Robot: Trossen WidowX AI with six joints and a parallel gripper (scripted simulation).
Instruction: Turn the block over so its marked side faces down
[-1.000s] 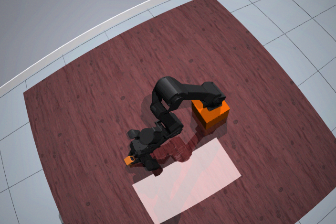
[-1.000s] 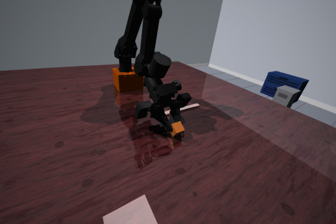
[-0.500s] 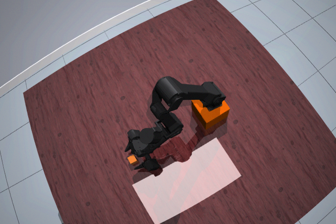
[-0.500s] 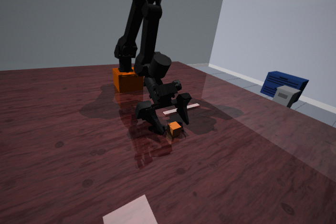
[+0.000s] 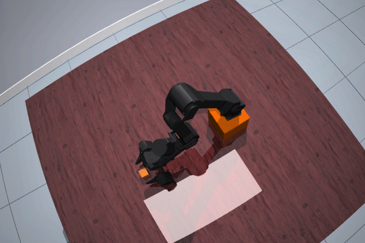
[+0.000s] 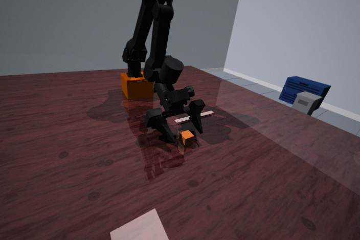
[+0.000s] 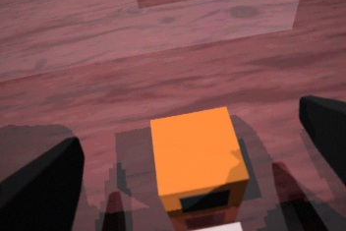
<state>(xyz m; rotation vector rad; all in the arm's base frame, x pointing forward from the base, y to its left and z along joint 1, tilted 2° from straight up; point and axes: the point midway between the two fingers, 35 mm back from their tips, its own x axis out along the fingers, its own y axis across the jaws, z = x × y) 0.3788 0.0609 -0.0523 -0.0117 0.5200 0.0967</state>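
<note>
The orange block lies 2 cm behind my gripper tip and 1 cm below it.
</note>
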